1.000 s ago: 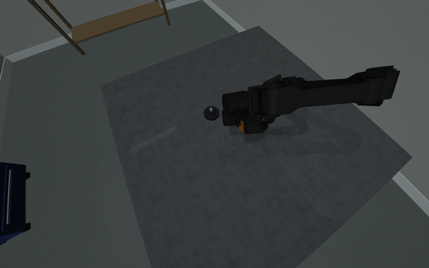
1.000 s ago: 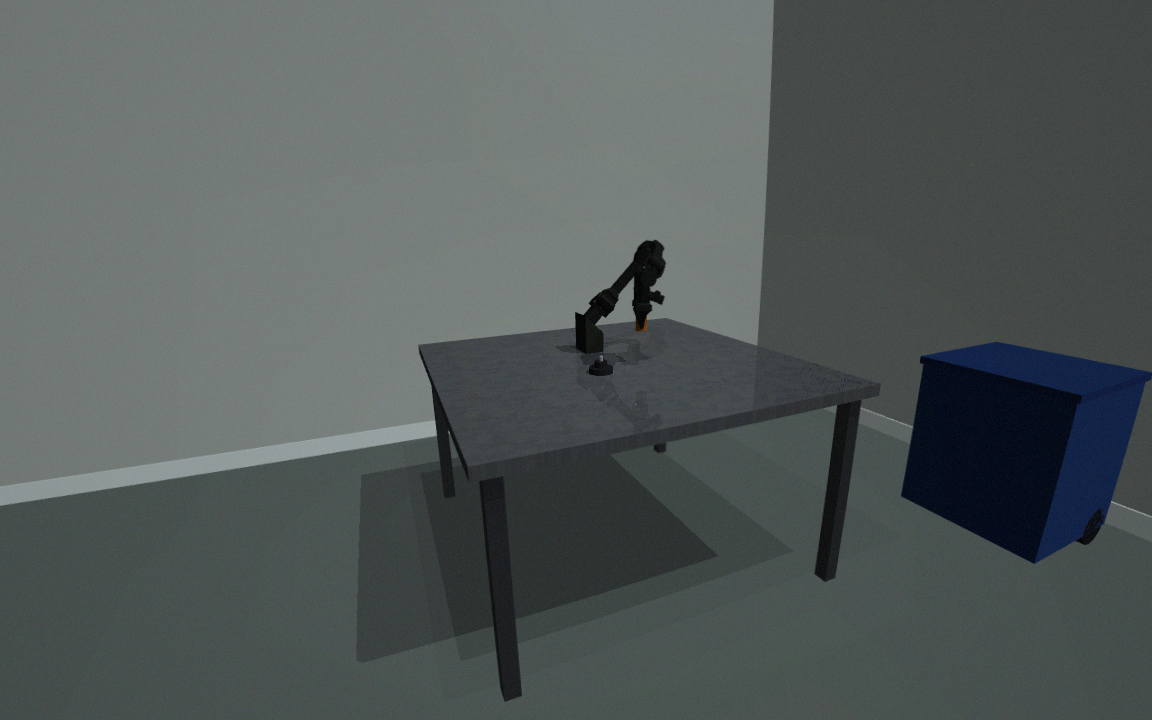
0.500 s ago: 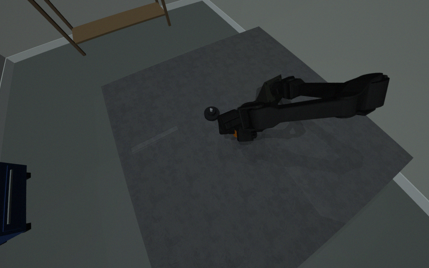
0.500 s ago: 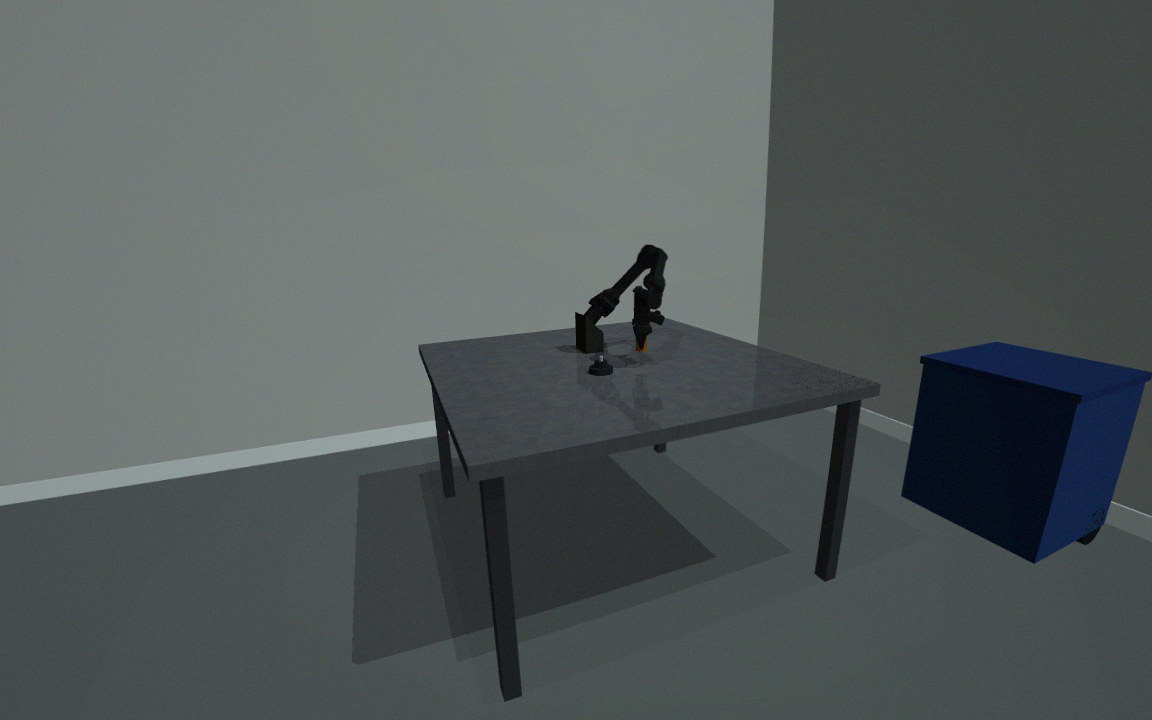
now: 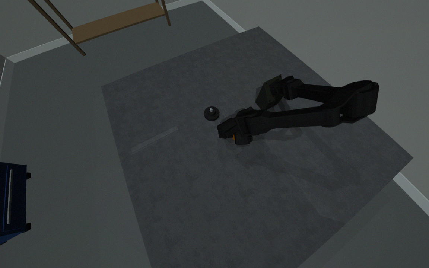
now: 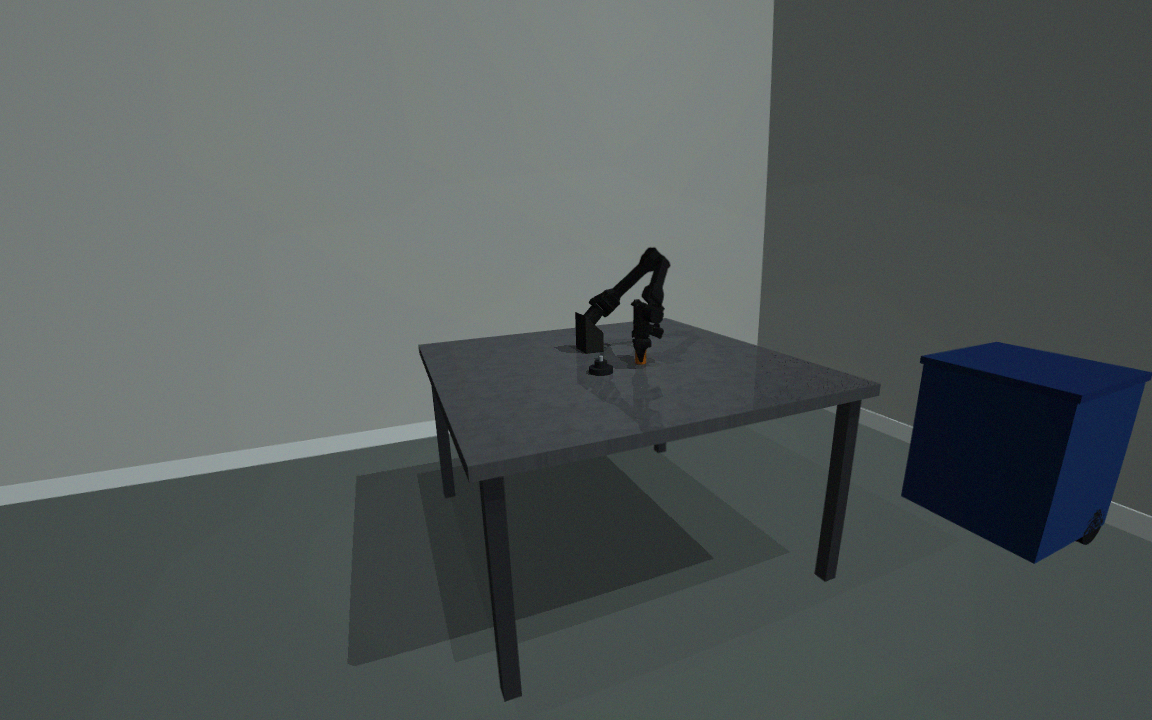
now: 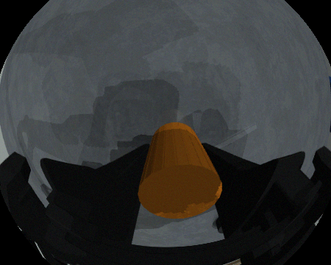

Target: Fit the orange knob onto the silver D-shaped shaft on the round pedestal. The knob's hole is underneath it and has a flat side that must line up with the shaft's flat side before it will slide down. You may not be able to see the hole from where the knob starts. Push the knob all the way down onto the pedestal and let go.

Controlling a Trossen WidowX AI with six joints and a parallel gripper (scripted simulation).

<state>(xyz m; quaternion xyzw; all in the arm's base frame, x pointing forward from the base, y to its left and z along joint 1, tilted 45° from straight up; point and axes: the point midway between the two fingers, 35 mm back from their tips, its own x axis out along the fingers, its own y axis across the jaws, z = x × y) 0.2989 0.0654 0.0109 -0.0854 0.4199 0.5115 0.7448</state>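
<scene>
My gripper tip is now 30 mm below the orange knob. The rest, counted from my gripper tip: pedestal (20 mm ahead, 190 mm to the right, 20 mm above).
</scene>
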